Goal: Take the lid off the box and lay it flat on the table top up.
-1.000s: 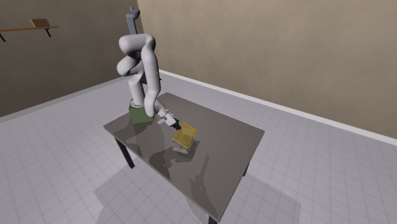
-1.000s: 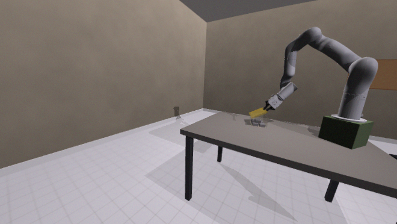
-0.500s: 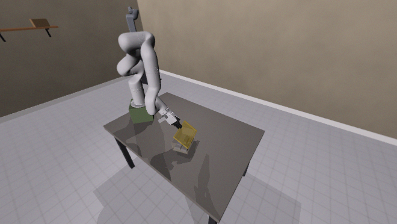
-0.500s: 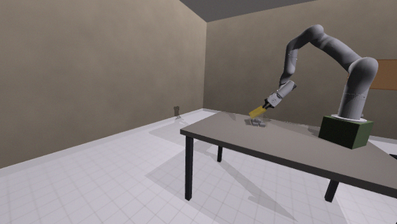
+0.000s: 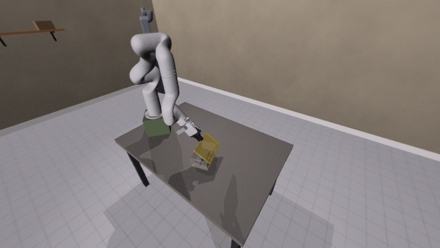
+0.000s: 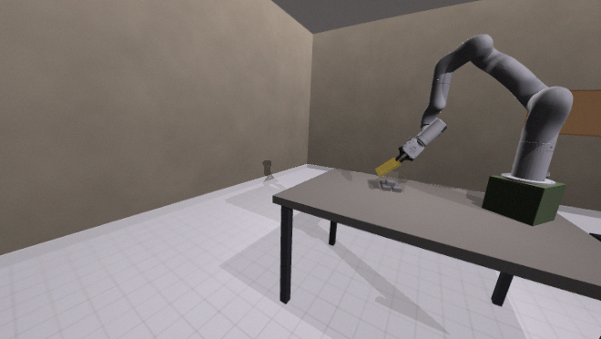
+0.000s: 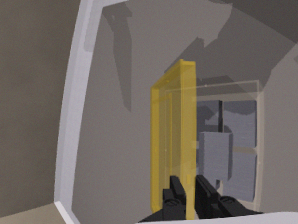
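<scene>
The yellow lid lies 7 cm ahead of my hand and 5 cm below it. The rest, counted from my hand: grey box: 3 cm ahead, 1 cm to the right, 15 cm below.
</scene>
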